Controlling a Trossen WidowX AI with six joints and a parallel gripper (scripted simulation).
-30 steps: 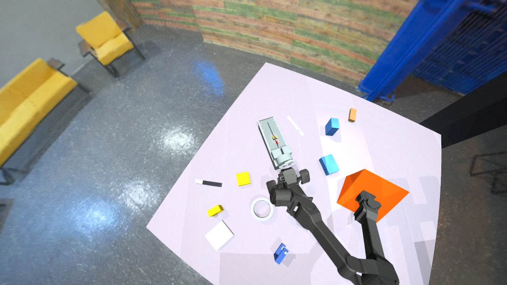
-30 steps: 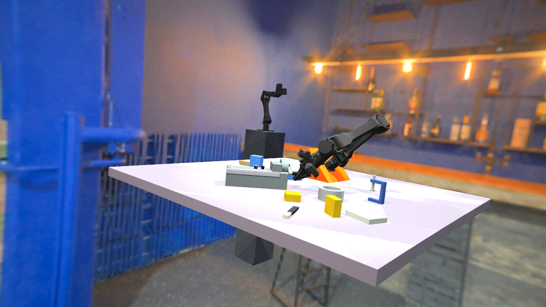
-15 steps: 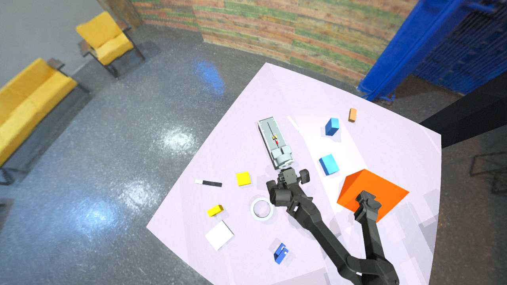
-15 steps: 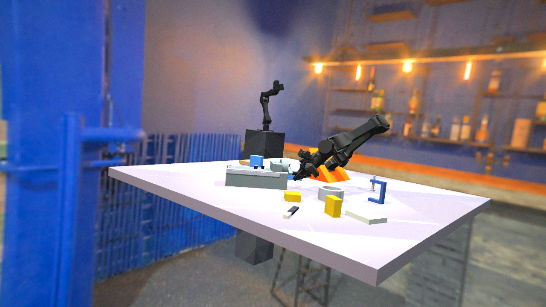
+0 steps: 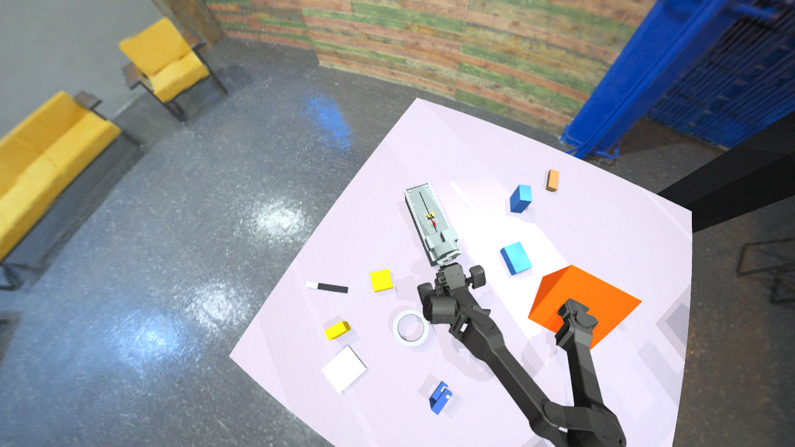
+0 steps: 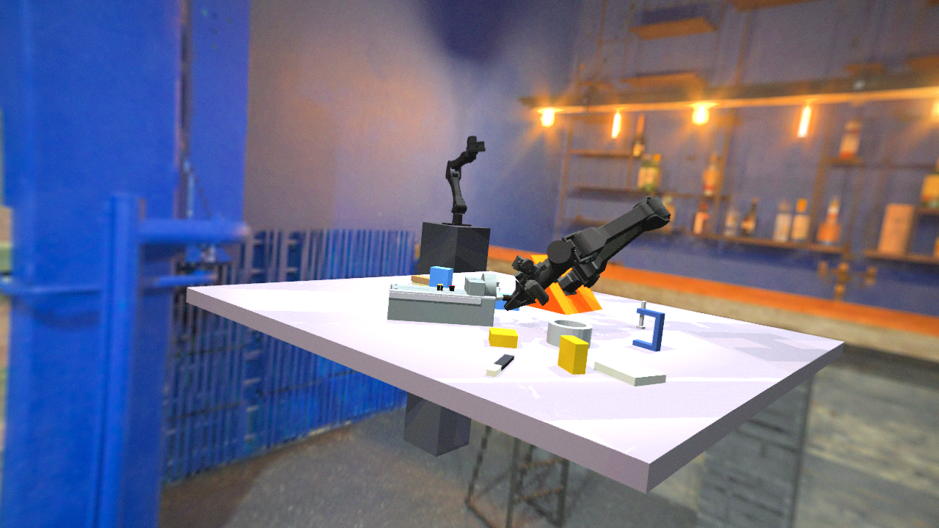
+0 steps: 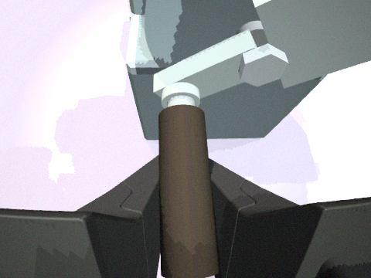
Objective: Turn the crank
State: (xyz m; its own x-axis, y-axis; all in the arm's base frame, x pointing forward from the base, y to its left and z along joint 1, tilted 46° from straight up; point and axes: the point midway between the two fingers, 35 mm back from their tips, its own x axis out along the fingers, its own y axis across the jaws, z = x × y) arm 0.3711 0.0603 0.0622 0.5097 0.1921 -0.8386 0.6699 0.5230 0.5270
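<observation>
Right now the brown crank handle is 3 cm above my gripper tip, 1 cm to the left of it and 1 cm behind it. Round my gripper tip: metal strip (29 cm to the right, 6 cm ahead, 4 cm below); then blue clamp (31 cm to the left, 16 cm behind, 1 cm above); then red pointer (11 cm to the right, 9 cm ahead, 4 cm above).
</observation>
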